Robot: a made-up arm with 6 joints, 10 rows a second.
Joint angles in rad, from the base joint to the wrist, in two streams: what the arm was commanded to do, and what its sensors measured. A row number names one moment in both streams.
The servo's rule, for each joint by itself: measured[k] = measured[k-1] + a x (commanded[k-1-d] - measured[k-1]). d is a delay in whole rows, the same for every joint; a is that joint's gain. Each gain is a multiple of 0.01, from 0.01 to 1. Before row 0 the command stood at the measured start. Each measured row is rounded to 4 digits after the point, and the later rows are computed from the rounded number. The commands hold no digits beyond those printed.
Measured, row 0:
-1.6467 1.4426 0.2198 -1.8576 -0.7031 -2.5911
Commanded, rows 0 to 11:
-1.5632 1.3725 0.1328 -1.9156 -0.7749 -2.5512
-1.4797 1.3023 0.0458 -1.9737 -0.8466 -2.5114
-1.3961 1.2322 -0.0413 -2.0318 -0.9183 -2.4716
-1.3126 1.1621 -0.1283 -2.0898 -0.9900 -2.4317
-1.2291 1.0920 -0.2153 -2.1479 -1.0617 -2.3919
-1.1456 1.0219 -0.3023 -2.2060 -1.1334 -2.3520
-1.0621 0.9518 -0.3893 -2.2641 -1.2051 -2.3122
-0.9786 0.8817 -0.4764 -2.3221 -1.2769 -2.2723
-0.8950 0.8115 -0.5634 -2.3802 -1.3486 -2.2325
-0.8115 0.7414 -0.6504 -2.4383 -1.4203 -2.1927
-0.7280 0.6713 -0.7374 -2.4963 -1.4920 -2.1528
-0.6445 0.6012 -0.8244 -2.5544 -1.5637 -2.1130
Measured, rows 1 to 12:
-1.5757 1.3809 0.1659 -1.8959 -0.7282 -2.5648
-1.4941 1.3117 0.0914 -1.9472 -0.7696 -2.5296
-1.4108 1.2417 0.0091 -2.0030 -0.8216 -2.4913
-1.3273 1.1717 -0.0761 -2.0603 -0.8805 -2.4520
-1.2438 1.1016 -0.1624 -2.1181 -0.9439 -2.4123
-1.1603 1.0315 -0.2491 -2.1761 -1.0102 -2.3725
-1.0768 0.9614 -0.3360 -2.2342 -1.0784 -2.3327
-0.9933 0.8913 -0.4230 -2.2922 -1.1479 -2.2928
-0.9097 0.8211 -0.5100 -2.3503 -1.2181 -2.2530
-0.8262 0.7510 -0.5970 -2.4084 -1.2889 -2.2132
-0.7427 0.6809 -0.6840 -2.4664 -1.3600 -2.1733
-0.6592 0.6108 -0.7710 -2.5245 -1.4313 -2.1335
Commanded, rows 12 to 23:
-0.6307 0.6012 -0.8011 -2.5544 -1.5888 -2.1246
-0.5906 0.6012 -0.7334 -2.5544 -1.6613 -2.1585
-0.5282 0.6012 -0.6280 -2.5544 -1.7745 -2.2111
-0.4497 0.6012 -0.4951 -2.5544 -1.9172 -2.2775
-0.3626 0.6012 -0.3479 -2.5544 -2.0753 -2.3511
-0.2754 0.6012 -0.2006 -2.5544 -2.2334 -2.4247
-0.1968 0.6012 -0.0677 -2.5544 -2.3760 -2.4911
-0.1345 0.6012 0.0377 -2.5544 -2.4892 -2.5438
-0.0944 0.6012 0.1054 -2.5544 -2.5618 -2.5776
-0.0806 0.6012 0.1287 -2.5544 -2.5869 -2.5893
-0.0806 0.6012 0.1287 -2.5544 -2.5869 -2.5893
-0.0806 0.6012 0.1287 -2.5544 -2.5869 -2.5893
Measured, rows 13 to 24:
-0.6350 0.6024 -0.7897 -2.5442 -1.4864 -2.1276
-0.5973 0.6013 -0.7548 -2.5509 -1.5476 -2.1480
-0.5386 0.6012 -0.6762 -2.5532 -1.6270 -2.1896
-0.4630 0.6012 -0.5639 -2.5540 -1.7286 -2.2476
-0.3777 0.6012 -0.4300 -2.5543 -1.8499 -2.3159
-0.2907 0.6012 -0.2878 -2.5544 -1.9841 -2.3877
-0.2109 0.6012 -0.1513 -2.5544 -2.1213 -2.4559
-0.1460 0.6012 -0.0341 -2.5544 -2.2501 -2.5139
-0.1021 0.6012 0.0524 -2.5544 -2.3592 -2.5559
-0.0838 0.6012 0.0997 -2.5544 -2.4389 -2.5779
-0.0811 0.6012 0.1177 -2.5544 -2.4907 -2.5854
-0.0807 0.6012 0.1245 -2.5544 -2.5244 -2.5880

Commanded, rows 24 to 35:
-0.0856 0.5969 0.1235 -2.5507 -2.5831 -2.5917
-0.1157 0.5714 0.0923 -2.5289 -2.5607 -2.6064
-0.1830 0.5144 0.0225 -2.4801 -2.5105 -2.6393
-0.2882 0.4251 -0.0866 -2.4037 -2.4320 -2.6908
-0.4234 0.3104 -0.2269 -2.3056 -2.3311 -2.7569
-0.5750 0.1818 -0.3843 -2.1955 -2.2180 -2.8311
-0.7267 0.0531 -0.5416 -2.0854 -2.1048 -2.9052
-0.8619 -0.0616 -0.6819 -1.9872 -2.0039 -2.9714
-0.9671 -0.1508 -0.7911 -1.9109 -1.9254 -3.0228
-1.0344 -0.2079 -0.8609 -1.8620 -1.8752 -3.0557
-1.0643 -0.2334 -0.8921 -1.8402 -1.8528 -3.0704
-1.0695 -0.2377 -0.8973 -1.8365 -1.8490 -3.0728
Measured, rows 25 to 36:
-0.0849 0.5974 0.1239 -2.5520 -2.5449 -2.5904
-0.1111 0.5745 0.1043 -2.5368 -2.5504 -2.6010
-0.1722 0.5216 0.0536 -2.4994 -2.5364 -2.6263
-0.2708 0.4367 -0.0333 -2.4362 -2.4999 -2.6689
-0.4005 0.3256 -0.1533 -2.3500 -2.4408 -2.7270
-0.5488 0.1991 -0.2965 -2.2480 -2.3628 -2.7957
-0.7000 0.0706 -0.4485 -2.1407 -2.2725 -2.8680
-0.8376 -0.0457 -0.5932 -2.0394 -2.1785 -2.9362
-0.9477 -0.1382 -0.7159 -1.9546 -2.0899 -2.9934
-1.0214 -0.1995 -0.8058 -1.8935 -2.0148 -3.0345
-1.0579 -0.2293 -0.8593 -1.8583 -1.9581 -3.0582
-1.0678 -0.2367 -0.8829 -1.8439 -1.9199 -3.0678

